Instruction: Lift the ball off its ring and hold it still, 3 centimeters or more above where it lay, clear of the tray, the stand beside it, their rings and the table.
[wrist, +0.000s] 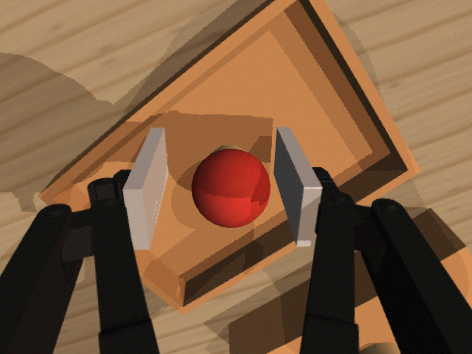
Labels:
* my gripper: 221, 151
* red ball: 231, 188
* orange tray: 299, 71

